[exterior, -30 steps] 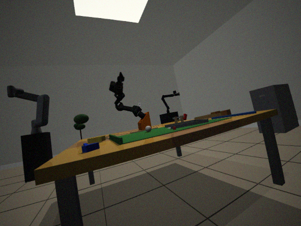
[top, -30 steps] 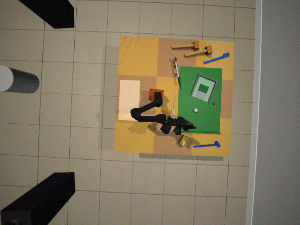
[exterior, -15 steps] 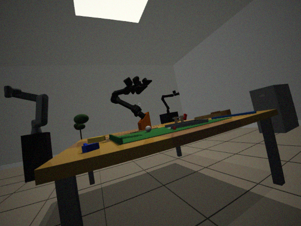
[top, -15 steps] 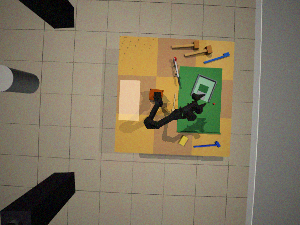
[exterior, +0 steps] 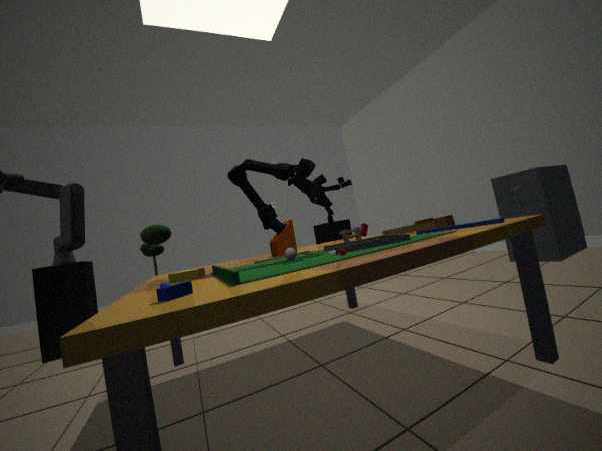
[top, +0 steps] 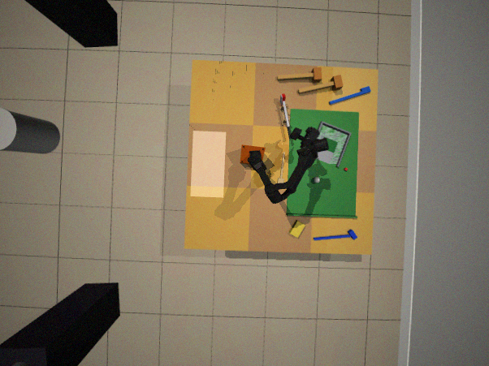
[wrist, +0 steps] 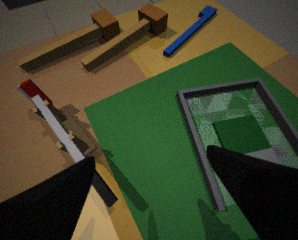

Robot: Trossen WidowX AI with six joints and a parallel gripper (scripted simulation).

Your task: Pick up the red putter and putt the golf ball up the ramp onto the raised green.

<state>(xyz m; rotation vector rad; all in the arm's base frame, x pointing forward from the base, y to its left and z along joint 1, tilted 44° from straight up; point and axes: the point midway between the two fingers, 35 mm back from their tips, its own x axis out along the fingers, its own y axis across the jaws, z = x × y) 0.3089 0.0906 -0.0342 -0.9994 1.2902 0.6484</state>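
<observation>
Right now my gripper tip is 10 cm past the red putter, 15 cm to the right of it and 13 cm above it. The rest, counted from my gripper tip: small red cube 32 cm ahead, 22 cm to the right, 17 cm below; then green mat 17 cm ahead, 18 cm to the right, 18 cm below; then white golf ball 11 cm ahead, 29 cm to the right, 16 cm below.
</observation>
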